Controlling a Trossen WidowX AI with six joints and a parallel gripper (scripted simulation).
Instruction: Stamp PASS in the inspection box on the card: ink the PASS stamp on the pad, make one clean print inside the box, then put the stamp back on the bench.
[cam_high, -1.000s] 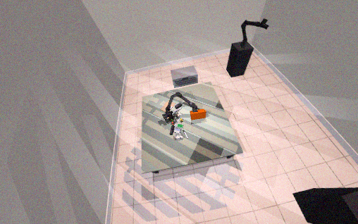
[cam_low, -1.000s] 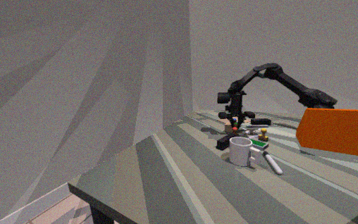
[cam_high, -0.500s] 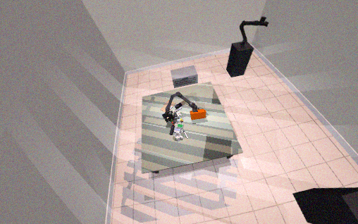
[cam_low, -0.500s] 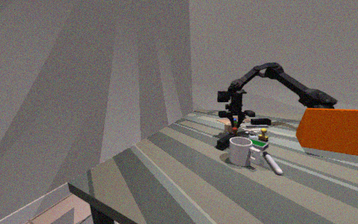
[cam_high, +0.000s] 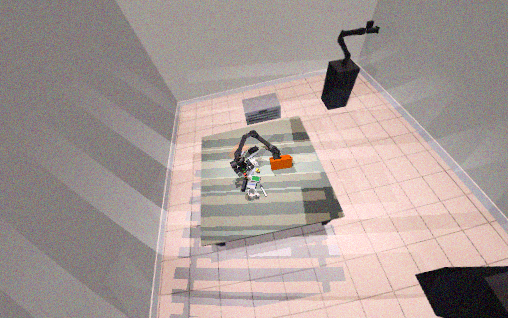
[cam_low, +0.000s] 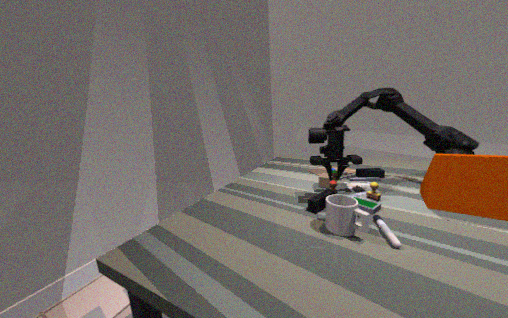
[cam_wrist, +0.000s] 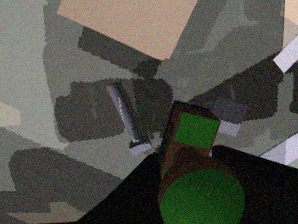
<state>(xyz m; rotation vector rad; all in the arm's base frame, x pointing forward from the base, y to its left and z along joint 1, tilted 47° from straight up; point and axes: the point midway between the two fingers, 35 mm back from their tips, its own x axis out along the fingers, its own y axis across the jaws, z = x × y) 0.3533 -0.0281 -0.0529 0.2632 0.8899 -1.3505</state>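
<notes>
Now: gripper tip 40 mm to the right of the red-topped stamp and 30 mm above it. Round my gripper tip: green-knobbed stamp right at my gripper tip; yellow-knobbed stamp 140 mm behind, 30 mm below, 20 mm to the left; blue stamp 130 mm to the right, 30 mm below, 20 mm ahead.
</notes>
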